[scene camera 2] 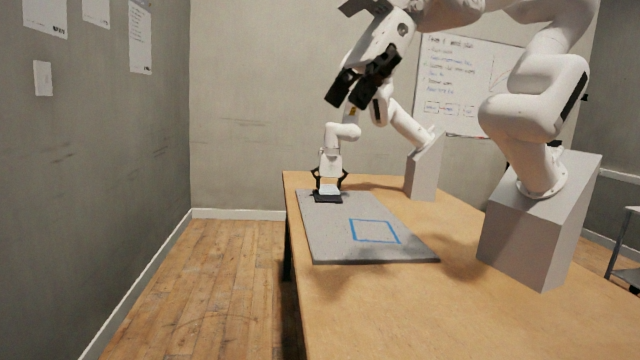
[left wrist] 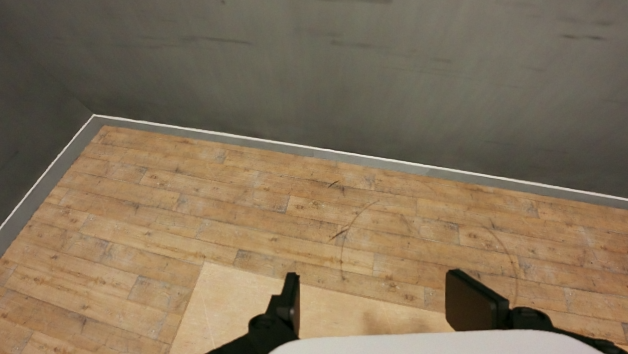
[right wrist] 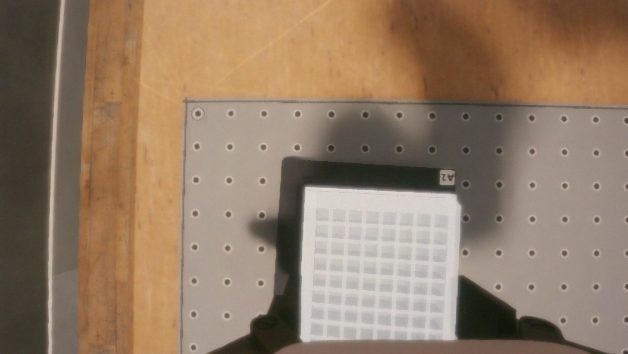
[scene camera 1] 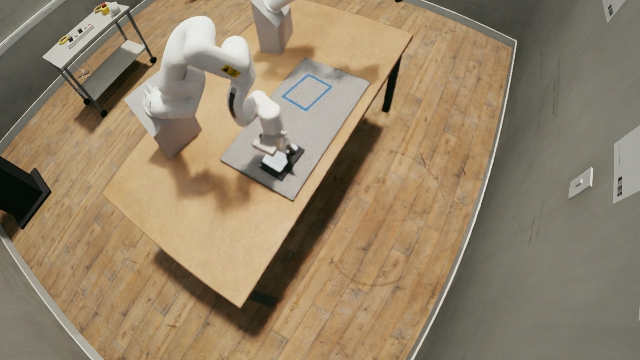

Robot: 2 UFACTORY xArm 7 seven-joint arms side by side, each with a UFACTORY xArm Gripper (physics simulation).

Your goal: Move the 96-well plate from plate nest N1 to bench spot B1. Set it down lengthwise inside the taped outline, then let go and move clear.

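Frame: origin at the left arm's base, x left, y back, z up, level; millimetres.
Seen in the pictures: left gripper, fingertip midpoint: (scene camera 2: pixel 341 104) (left wrist: pixel 372 296); right gripper, fingertip midpoint: (scene camera 2: pixel 328 189) (right wrist: pixel 374 300) (scene camera 1: pixel 279 154); left arm's base at its link origin: (scene camera 2: pixel 541 179) (scene camera 1: pixel 271 3); right arm's base at its link origin: (scene camera 2: pixel 425 143).
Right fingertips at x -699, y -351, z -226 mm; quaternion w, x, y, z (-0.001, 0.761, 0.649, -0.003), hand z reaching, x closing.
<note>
Pixels of each thing's middle, then the offset from my right fingertips to it. "pt": a spot on its surface instead. Level surfaces: height alone.
- white 96-well plate at the middle of its body: (right wrist: pixel 374 303) (scene camera 1: pixel 280 153) (scene camera 2: pixel 328 189) dz +2, dx +1, dy -1 mm
- black plate nest N1 at the middle of its body: (right wrist: pixel 360 280) (scene camera 1: pixel 281 157) (scene camera 2: pixel 327 195) dz -30, dx +1, dy -3 mm
- blue taped outline at a spot on its surface: (scene camera 2: pixel 377 242) (scene camera 1: pixel 321 79) pt dz -36, dx +469, dy +2 mm
- grey perforated board at its surface level: dz -38 mm
- wooden table at its surface level: dz -51 mm
The white 96-well plate (scene camera 1: pixel 274 162) (scene camera 2: pixel 329 190) (right wrist: pixel 380 265) is level between the fingers of my right gripper (scene camera 2: pixel 328 186) (right wrist: pixel 374 299), which is shut on it. It hangs a little above the black plate nest N1 (scene camera 1: pixel 283 175) (scene camera 2: pixel 328 199) (right wrist: pixel 370 173), whose A1 label shows in the right wrist view. The lower end of the plate is hidden by the gripper body there. The blue taped outline (scene camera 1: pixel 320 81) (scene camera 2: pixel 377 242) of spot B1 lies on the grey board with no plate inside. My left gripper (scene camera 2: pixel 347 99) (left wrist: pixel 372 296) is open and empty, high up.
The grey perforated board (scene camera 1: pixel 327 125) (scene camera 2: pixel 327 245) (right wrist: pixel 212 197) lies on the wooden table (scene camera 1: pixel 225 235) (scene camera 2: pixel 400 310). The left arm's grey pedestal (scene camera 2: pixel 520 245) stands at the right in scene camera 2, beyond the board. A trolley (scene camera 1: pixel 55 63) stands away from the table.
</note>
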